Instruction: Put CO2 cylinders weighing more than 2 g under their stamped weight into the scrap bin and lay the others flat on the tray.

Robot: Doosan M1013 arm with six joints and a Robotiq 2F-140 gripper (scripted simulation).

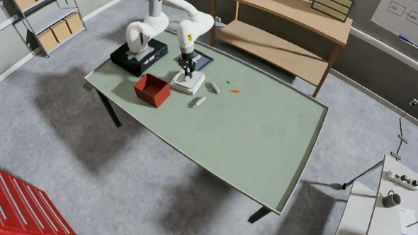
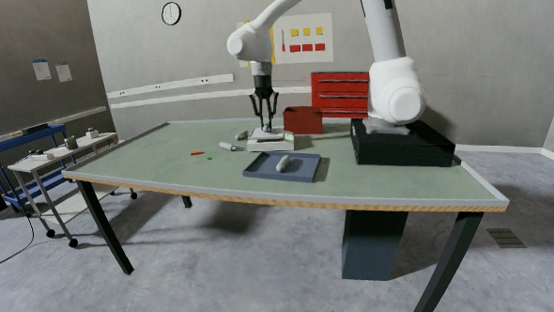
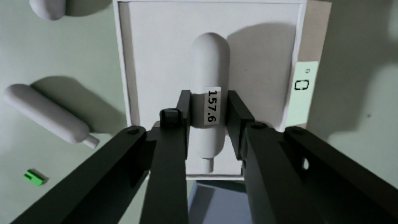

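Now: hand 5 cm above the scale plate. From my hand the other things lie so: white CO2 cylinder 2 cm to the left, 1 cm below, 1 cm behind; white scale 7 cm below, 1 cm behind; dark tray 23 cm to the left, 13 cm behind, 10 cm below.
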